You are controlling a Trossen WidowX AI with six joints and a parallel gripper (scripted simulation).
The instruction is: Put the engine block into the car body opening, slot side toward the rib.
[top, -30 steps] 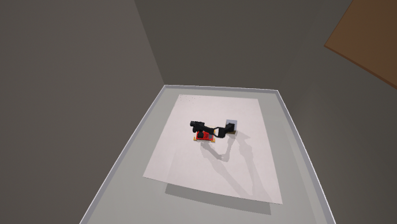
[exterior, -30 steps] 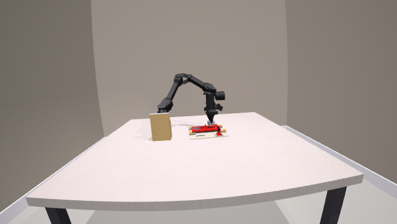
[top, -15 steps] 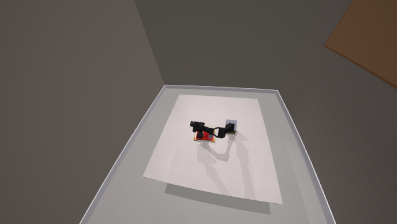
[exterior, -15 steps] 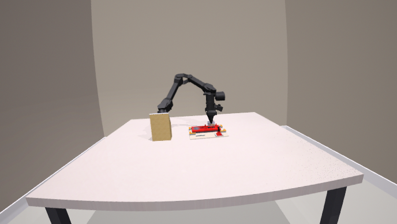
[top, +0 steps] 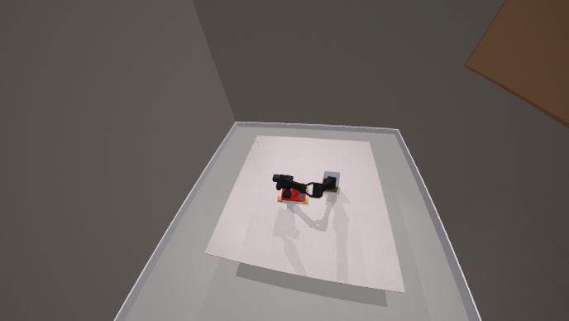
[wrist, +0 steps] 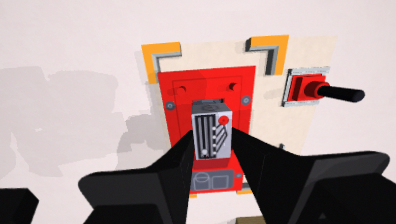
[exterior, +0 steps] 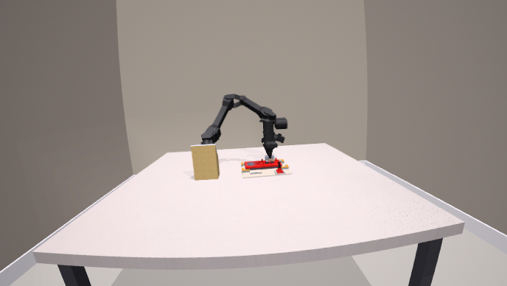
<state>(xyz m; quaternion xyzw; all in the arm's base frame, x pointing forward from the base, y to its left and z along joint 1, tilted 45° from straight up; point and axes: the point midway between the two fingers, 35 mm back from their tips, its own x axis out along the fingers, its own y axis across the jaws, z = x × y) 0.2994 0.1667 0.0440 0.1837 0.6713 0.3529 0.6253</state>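
The engine block lies 10 mm below my gripper tip. The rest, counted from my gripper tip: cream base board (20 mm behind, 40 mm to the right, 40 mm below); then black peg (50 mm ahead, 130 mm to the right, 20 mm below).
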